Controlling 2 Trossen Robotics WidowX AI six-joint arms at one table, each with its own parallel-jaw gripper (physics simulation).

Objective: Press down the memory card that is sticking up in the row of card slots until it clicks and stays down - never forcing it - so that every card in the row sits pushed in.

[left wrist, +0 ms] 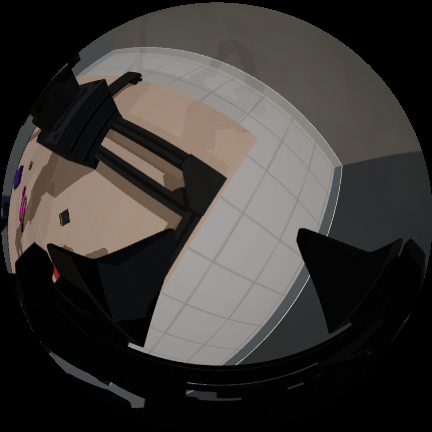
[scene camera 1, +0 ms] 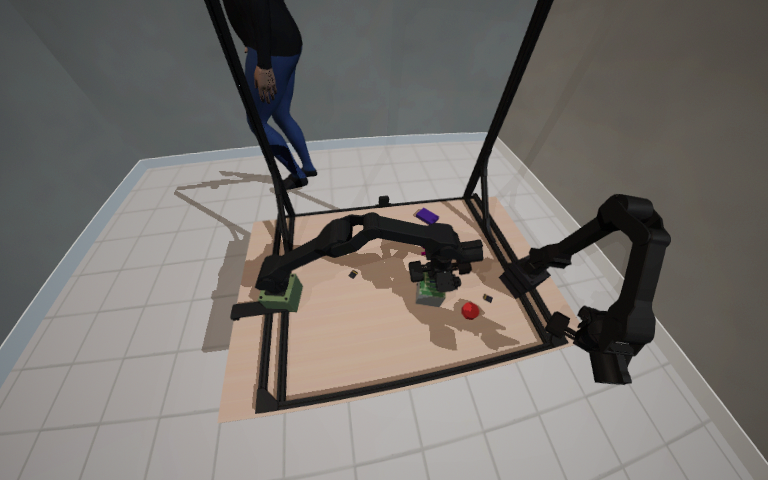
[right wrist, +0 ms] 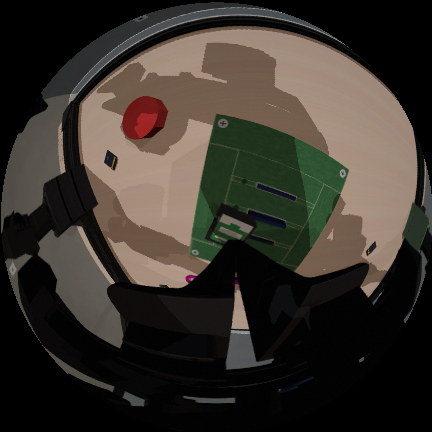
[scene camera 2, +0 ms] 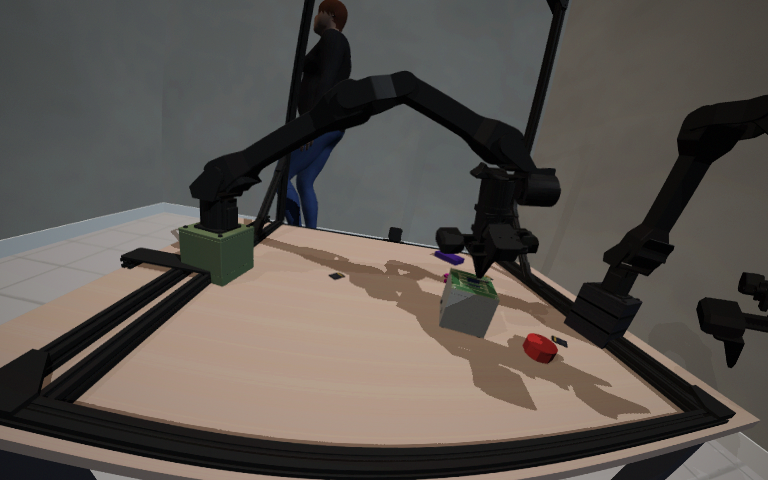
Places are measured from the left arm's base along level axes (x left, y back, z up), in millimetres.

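Pixels of known places: left gripper, between the fingertips: (left wrist: 239, 235) (scene camera 1: 576, 344); right gripper, between the fingertips: (right wrist: 233, 245) (scene camera 2: 478, 277); left arm's base, origin of its link: (left wrist: 62, 108) (scene camera 1: 532, 268) (right wrist: 48, 214) (scene camera 2: 613, 291); right arm's base, origin of its link: (scene camera 1: 277, 286) (scene camera 2: 218, 226).
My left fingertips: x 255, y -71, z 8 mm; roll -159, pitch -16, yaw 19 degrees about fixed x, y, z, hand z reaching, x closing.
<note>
For each thing: its top centre in the pictures, then the offset to it from my left fingertips.
- green board, centre of its top: (right wrist: 266, 216) (scene camera 2: 472, 282) (scene camera 1: 432, 282) dy -276, dx -363, dz -36 mm
- grey block, centre of its top: (scene camera 2: 472, 283) (scene camera 1: 432, 282) dy -276, dx -363, dz -38 mm
- middle blue card, centre of its top: (right wrist: 266, 221) dy -275, dx -362, dz -30 mm
- black-framed part, centre of its top: (right wrist: 228, 234) dy -252, dx -364, dz -27 mm
- red disc, centre of its top: (right wrist: 137, 116) (scene camera 2: 542, 343) (scene camera 1: 471, 309) dy -178, dx -238, dz -97 mm
- purple block, centre of its top: (scene camera 2: 450, 254) (scene camera 1: 427, 215) dy -87, dx -693, dz -105 mm
The green board (scene camera 1: 430, 288) (right wrist: 265, 142) lies on top of a grey block (scene camera 2: 468, 315). In the right wrist view its row holds a blue card (right wrist: 276, 192), a middle blue card (right wrist: 267, 219) that looks taller, and a dark slot or card (right wrist: 261, 239), partly hidden. A black-framed part (right wrist: 232, 226) with a white and green face stands at the row's end. My right gripper (scene camera 2: 480, 275) (right wrist: 233, 245) is shut and empty, its tip very close over the board beside that part; contact cannot be told. My left gripper (left wrist: 239, 235) is open and empty, beyond the table's right side.
A red disc (scene camera 1: 470, 310) (scene camera 2: 539, 348) (right wrist: 145, 117) and a loose card (scene camera 1: 487, 297) (scene camera 2: 559, 341) (right wrist: 110, 160) lie right of the block in the scene views. Another loose card (scene camera 1: 352, 273) (scene camera 2: 336, 275) lies left. A purple block (scene camera 1: 427, 215) (scene camera 2: 449, 257) and magenta item (left wrist: 23, 205) lie behind.
</note>
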